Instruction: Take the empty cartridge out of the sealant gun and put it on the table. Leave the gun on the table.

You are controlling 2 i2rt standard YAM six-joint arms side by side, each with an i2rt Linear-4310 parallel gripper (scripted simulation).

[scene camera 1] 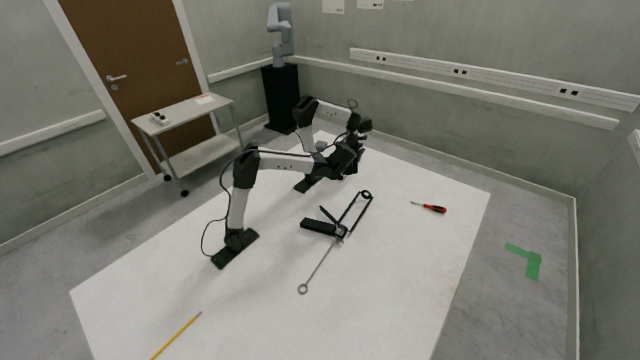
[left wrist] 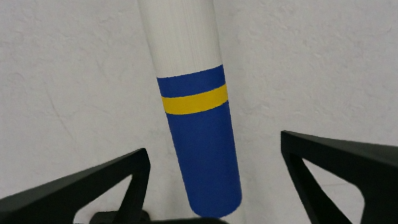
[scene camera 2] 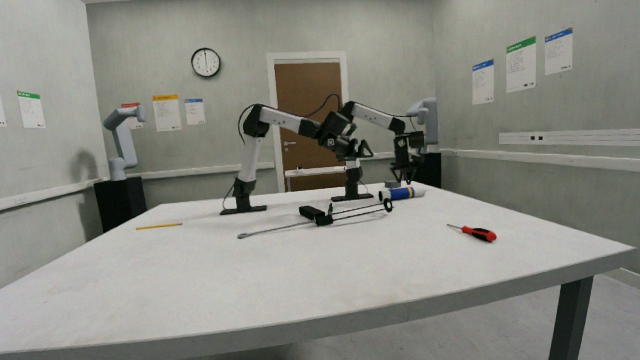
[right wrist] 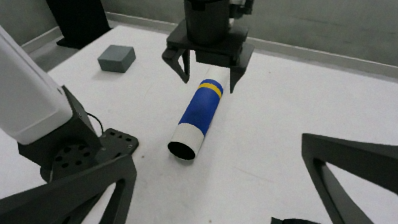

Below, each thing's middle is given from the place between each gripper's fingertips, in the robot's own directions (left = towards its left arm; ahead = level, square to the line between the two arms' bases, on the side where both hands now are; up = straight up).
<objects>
The grey block (right wrist: 116, 58) is 27 cm behind my left hand, 9 cm to the left of it and 6 cm below it. Also, from my left hand: black sealant gun (scene camera 1: 318, 226): 16 cm ahead, 43 cm to the right, 6 cm below.
The black sealant gun is 21 cm to the right of my right hand (scene camera 2: 364, 157), 19 cm below it and 8 cm ahead of it. Round my right hand: grey block (35 cm behind, 31 cm to the left, 19 cm below).
</objects>
